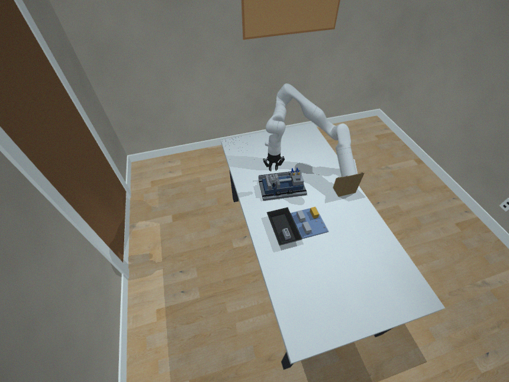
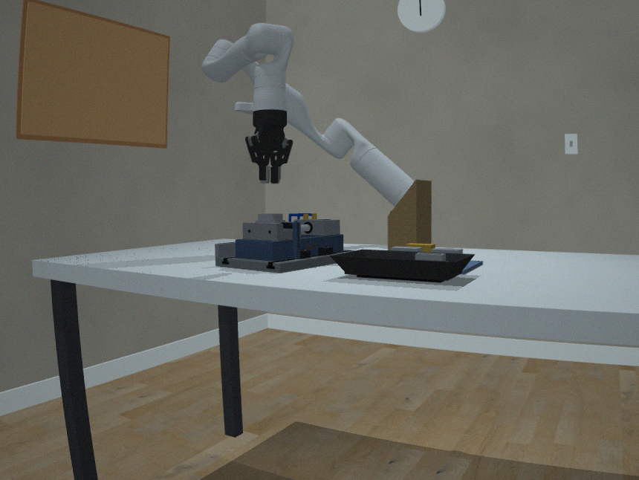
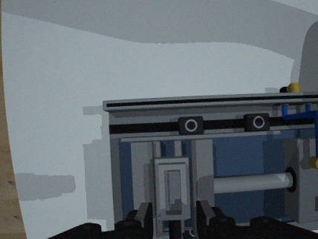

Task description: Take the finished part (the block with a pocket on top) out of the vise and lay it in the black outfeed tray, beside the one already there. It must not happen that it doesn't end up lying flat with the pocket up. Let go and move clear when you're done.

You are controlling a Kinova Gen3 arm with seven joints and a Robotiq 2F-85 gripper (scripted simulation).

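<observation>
The vise lies 70 mm behind my hand, 20 mm to the left of it and 160 mm below it. Also, from my hand: yellow block 170 mm behind, 290 mm to the left, 170 mm below; blue plate 120 mm behind, 330 mm to the left, 200 mm below.
</observation>
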